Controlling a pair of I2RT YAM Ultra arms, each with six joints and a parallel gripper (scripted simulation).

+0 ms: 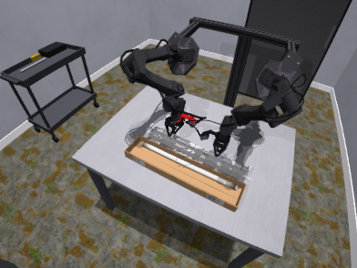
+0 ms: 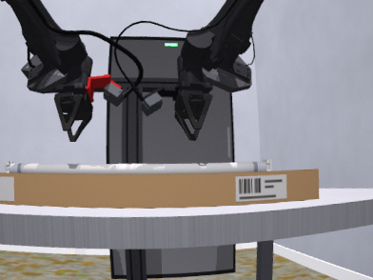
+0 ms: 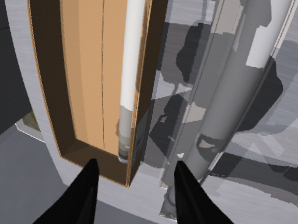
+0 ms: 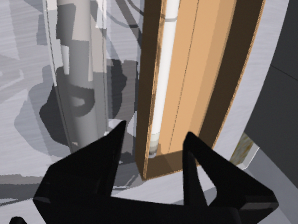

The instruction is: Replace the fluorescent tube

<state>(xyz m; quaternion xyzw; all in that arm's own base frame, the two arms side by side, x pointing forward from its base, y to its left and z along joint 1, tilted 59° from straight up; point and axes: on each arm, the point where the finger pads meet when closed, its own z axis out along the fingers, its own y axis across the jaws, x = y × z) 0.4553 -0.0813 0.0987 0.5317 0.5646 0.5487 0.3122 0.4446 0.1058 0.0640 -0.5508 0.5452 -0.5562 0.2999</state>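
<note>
The LED tube lies 130 mm to the right of my left hand, 80 mm below it and 50 mm behind it. The rest, counted from my left hand: light fixture: 130 mm to the right, 90 mm below, 50 mm behind; then carton: 140 mm to the right, 120 mm below, 100 mm ahead; then old fluorescent tube: 140 mm to the right, 130 mm below, 50 mm ahead.
My right gripper is now 14 cm to the right of the light fixture, 9 cm above it and 4 cm past it. Round my right hand: carton (12 cm to the left, 12 cm below, 11 cm ahead); then old fluorescent tube (13 cm to the left, 12 cm below, 6 cm ahead); then LED tube (14 cm to the left, 8 cm below, 4 cm behind).
</note>
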